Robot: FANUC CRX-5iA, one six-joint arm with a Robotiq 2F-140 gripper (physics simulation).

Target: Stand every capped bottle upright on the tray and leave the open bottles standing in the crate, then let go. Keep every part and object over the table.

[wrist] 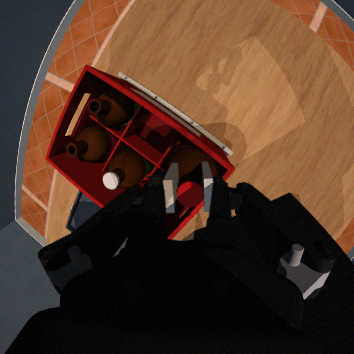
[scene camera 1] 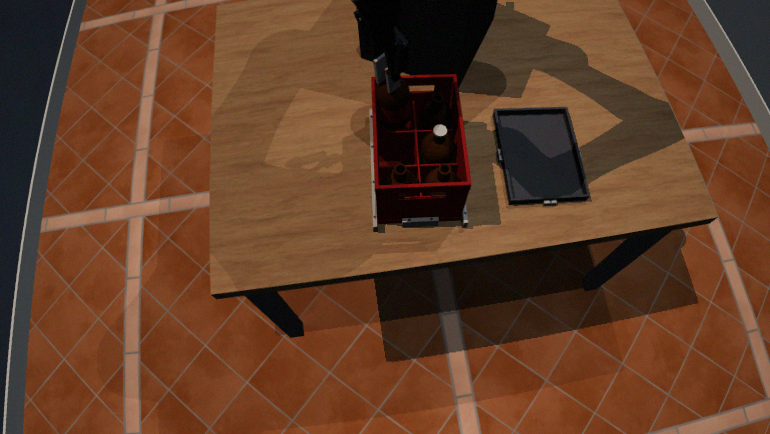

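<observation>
My gripper (scene camera 1: 387, 76) (wrist: 189, 174) is shut on the neck of a brown red-capped bottle (scene camera 1: 393, 98) (wrist: 192, 159), upright at the back-left compartment of the red crate (scene camera 1: 420, 205) (wrist: 75, 172). Its base is hidden by the crate wall. A white-capped bottle (scene camera 1: 437, 147) (wrist: 126, 169) stands in the middle-right compartment. Open bottles stand front left (scene camera 1: 400, 173) (wrist: 114, 108) and front right (scene camera 1: 443, 173) (wrist: 91, 143). Another open bottle (scene camera 1: 437, 106) stands back right, hidden behind the gripper in the wrist view. The black tray (scene camera 1: 531, 110) lies right of the crate, with no bottle on it.
The crate stands between light rails and a metal stop (scene camera 1: 420, 221) on the wooden table (scene camera 1: 291, 215) (wrist: 200, 45). Thin red dividers part its compartments. The tray has small metal brackets at its edges. The dark arm rises behind the crate.
</observation>
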